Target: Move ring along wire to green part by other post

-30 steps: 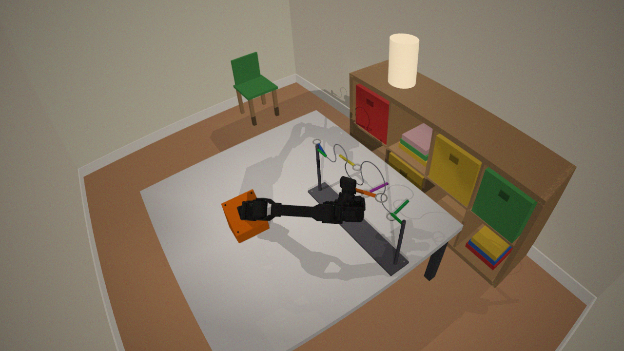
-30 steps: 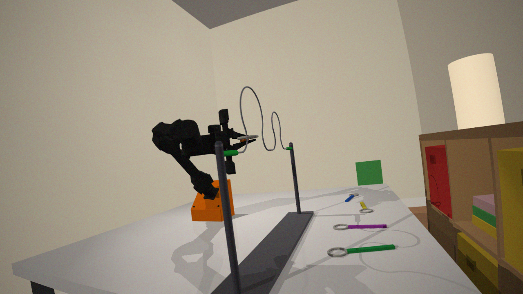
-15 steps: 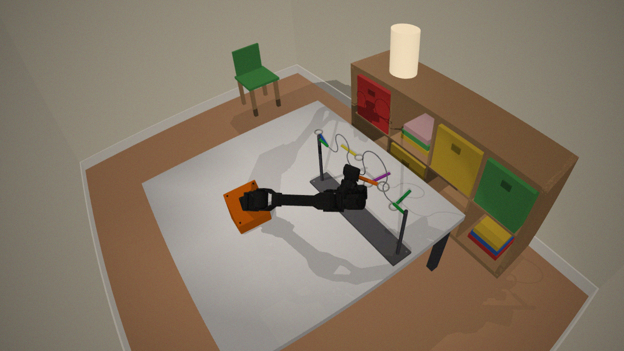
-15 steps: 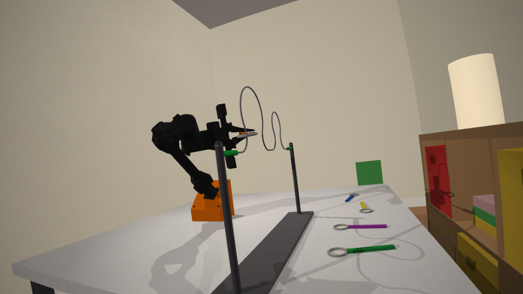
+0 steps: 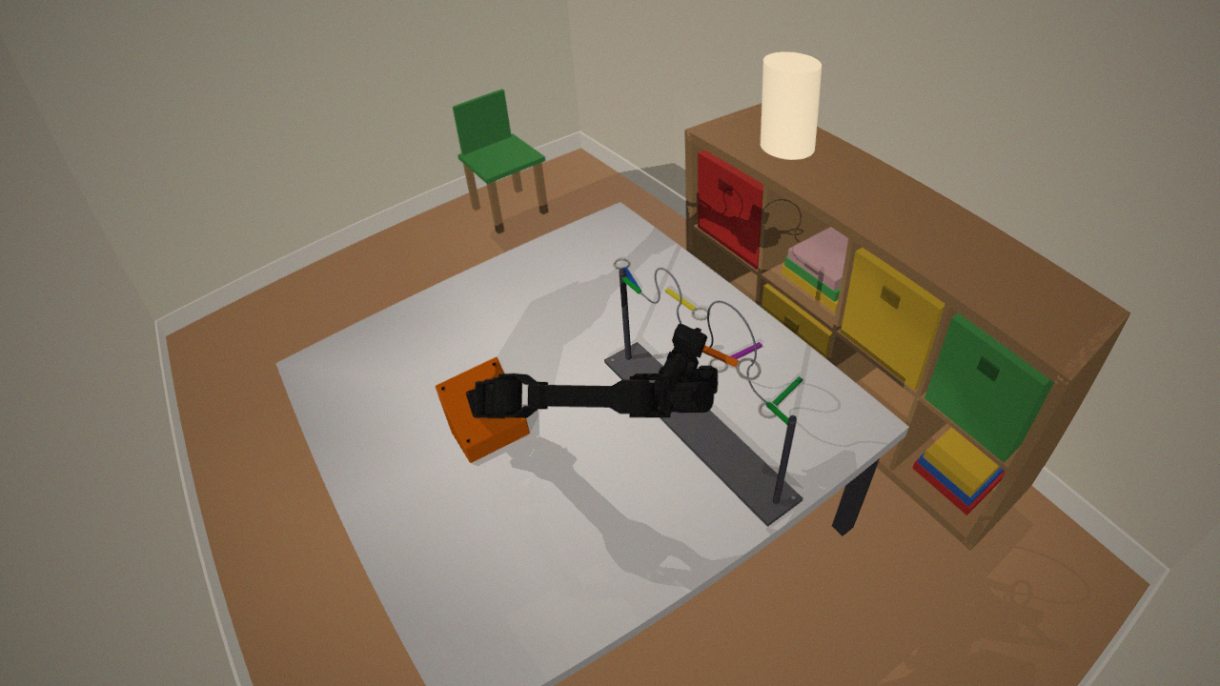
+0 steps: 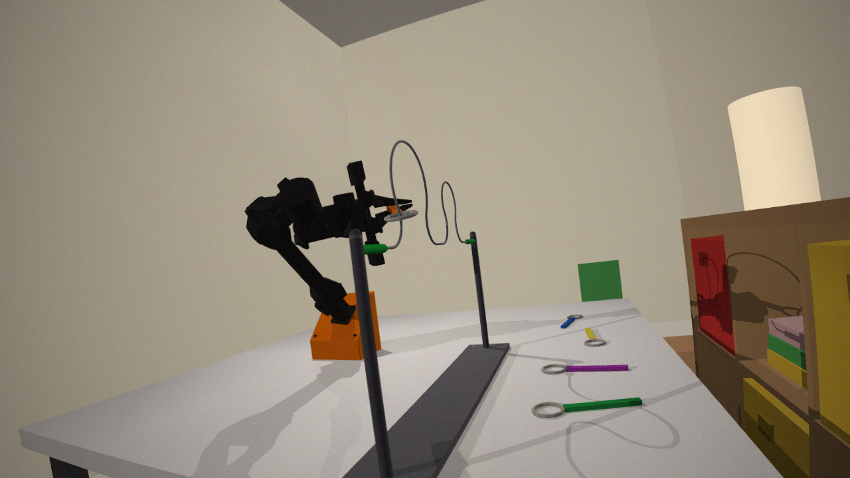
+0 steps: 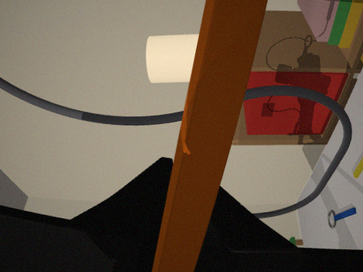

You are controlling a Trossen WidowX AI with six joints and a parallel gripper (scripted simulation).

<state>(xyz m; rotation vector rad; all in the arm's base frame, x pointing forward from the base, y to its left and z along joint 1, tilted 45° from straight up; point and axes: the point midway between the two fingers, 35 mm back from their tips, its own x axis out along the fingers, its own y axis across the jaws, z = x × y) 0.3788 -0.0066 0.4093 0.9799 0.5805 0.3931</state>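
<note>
My gripper tip is now 90 mm to the left of the ring with orange handle, 20 mm short of it and 20 mm above it. Also, from my gripper tip: purple-handled ring 360 mm below, 220 mm ahead, 190 mm to the left; then green-handled ring 360 mm below, 250 mm ahead.
</note>
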